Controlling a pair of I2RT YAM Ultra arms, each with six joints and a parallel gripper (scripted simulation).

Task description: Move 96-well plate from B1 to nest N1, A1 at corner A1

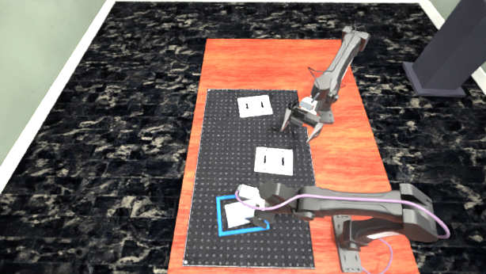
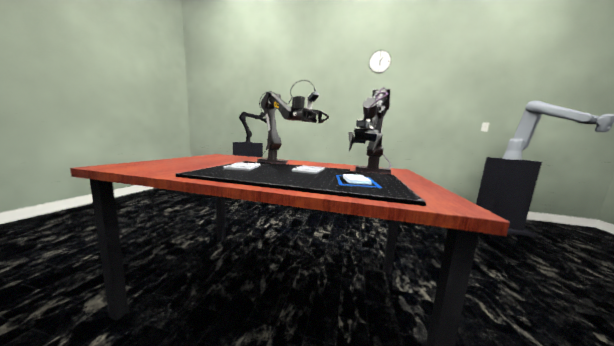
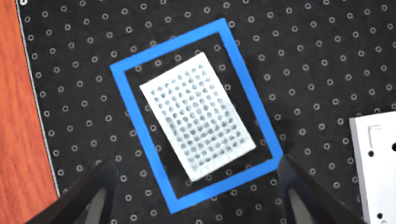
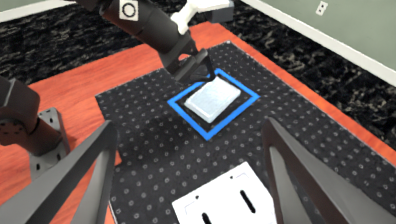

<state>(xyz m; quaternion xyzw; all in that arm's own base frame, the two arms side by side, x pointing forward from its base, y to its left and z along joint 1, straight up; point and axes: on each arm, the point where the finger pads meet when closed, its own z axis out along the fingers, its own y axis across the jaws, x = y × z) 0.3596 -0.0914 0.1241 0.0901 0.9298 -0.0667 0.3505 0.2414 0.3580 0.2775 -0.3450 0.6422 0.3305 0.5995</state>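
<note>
The 96-well plate lies 3 cm ahead of my left hand, 1 cm to the right of it and 12 cm below it. The rest, counted from my left hand: nest plate (56 cm to the right, 12 cm below).
</note>
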